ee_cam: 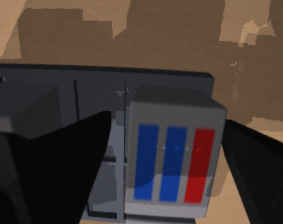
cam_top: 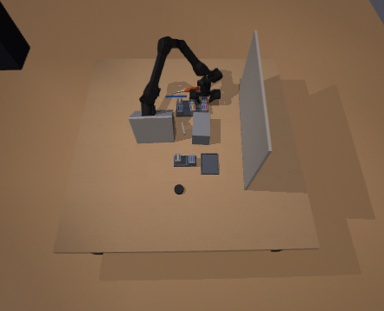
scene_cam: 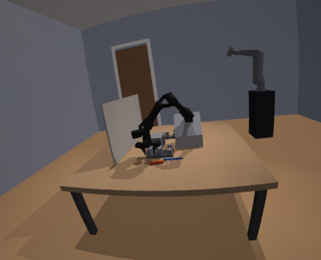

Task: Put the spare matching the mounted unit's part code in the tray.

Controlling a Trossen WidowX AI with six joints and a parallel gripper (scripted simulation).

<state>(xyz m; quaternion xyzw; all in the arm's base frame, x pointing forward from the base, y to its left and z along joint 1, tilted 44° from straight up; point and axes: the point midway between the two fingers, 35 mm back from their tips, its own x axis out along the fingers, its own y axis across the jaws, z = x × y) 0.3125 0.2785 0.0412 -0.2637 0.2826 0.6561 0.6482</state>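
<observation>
My gripper tip is 1 cm short of the dark grey tray, 42 cm to the left of it and 1 cm above it. Round my gripper tip: mounted unit 3 cm behind, 21 cm to the right, 3 cm above; then tall white panel 22 cm ahead, 23 cm to the right, 21 cm above; then blue pen 18 cm behind, 7 cm to the left, 1 cm below.
</observation>
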